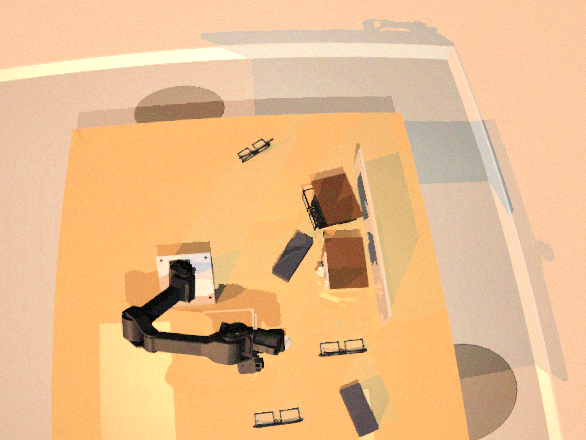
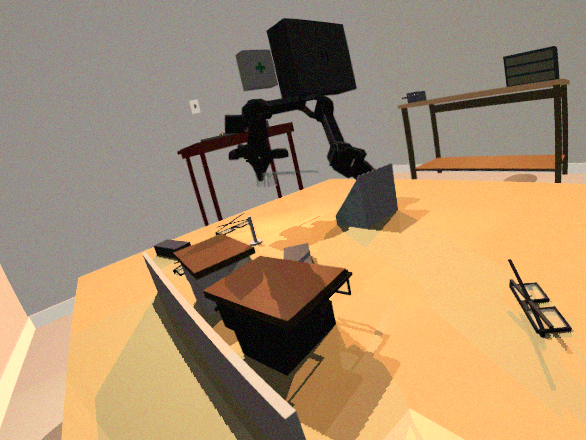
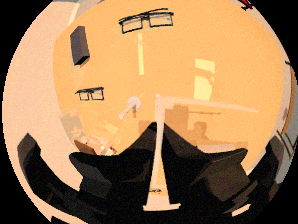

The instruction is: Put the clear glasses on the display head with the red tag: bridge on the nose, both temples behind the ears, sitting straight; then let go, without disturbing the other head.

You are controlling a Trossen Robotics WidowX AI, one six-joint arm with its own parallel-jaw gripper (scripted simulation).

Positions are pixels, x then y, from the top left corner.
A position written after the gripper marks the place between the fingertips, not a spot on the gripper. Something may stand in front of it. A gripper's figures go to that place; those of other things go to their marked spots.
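A dark head (image 2: 261, 301) and a pale head (image 2: 204, 263) have their marked spots 20 cm apart. The dark head is 36 cm from the lens and the pale head 54 cm from the lens, while the gripper (image 2: 260, 181) is 94 cm from the lens.
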